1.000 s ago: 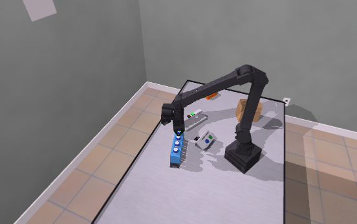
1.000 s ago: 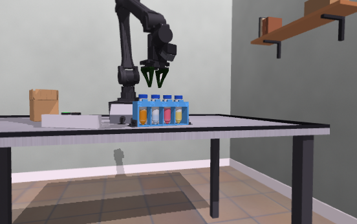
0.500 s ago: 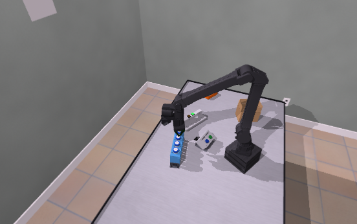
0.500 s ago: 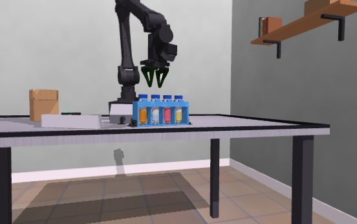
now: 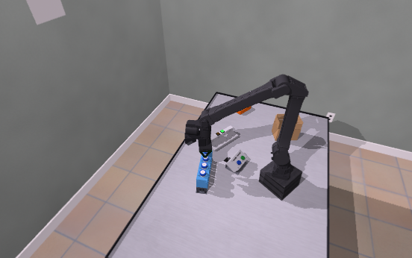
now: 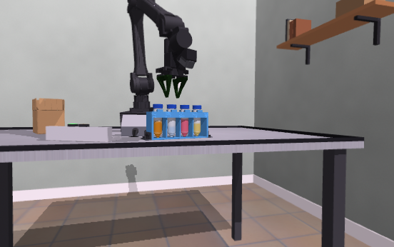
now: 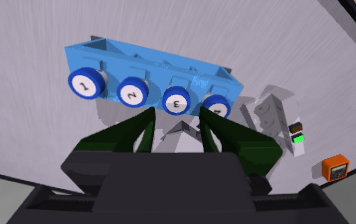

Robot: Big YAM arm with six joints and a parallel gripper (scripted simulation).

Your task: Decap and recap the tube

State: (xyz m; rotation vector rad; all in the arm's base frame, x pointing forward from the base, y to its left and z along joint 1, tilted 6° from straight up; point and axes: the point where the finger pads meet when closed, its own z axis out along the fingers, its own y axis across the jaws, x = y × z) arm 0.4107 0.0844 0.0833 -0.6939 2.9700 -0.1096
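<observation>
My gripper is now 180 mm past the blue cycle key, 80 mm to the left of it and 90 mm above it. The rest, counted from my hand: white key housing 170 mm behind, 100 mm to the right, 100 mm below; then cardboard box 400 mm behind, 500 mm to the right, 90 mm below; then green ready key 190 mm behind, 130 mm to the right, 90 mm below.
</observation>
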